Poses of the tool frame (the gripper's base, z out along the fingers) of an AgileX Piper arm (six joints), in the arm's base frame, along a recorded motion.
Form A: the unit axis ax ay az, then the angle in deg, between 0 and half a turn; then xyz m.
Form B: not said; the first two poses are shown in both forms.
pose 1, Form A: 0.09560 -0.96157 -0.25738 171.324 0.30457 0.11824 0.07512
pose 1, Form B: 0.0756 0.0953 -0.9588 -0.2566 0.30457 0.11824 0.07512
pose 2, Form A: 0.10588 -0.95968 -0.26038 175.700 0.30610 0.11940 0.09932
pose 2, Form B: 0.0375 0.1058 -0.9590 -0.2602 0.30610 0.11940 0.09932
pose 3, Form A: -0.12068 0.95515 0.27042 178.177 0.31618 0.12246 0.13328
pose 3, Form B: 0.0159 -0.1207 0.9550 0.2704 0.31618 0.12246 0.13328
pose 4, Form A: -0.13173 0.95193 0.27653 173.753 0.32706 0.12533 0.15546
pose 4, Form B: 0.0545 -0.1315 0.9505 0.2761 0.32706 0.12533 0.15546
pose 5, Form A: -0.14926 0.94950 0.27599 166.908 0.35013 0.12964 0.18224
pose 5, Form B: 0.1140 -0.1483 0.9433 0.2742 0.35013 0.12964 0.18224
